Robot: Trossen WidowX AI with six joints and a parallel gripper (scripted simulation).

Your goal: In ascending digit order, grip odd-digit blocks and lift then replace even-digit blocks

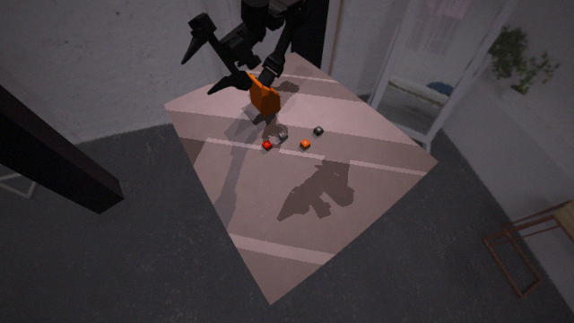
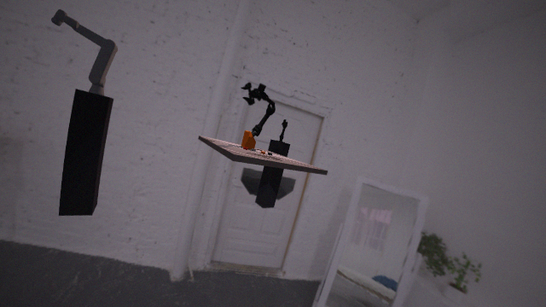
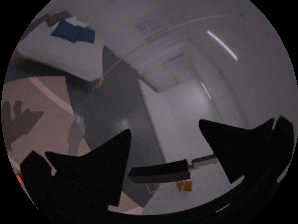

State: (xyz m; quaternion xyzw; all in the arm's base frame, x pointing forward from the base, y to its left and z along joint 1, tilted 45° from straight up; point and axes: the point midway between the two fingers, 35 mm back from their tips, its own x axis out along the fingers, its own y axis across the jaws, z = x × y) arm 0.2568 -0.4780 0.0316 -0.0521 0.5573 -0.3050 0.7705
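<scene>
My gripper tip is now 40 mm short of the orange block, 330 mm to the right of it and 450 mm above it. From my gripper tip the other things lie so: red block: 60 mm behind, 200 mm to the left, 450 mm below.
</scene>
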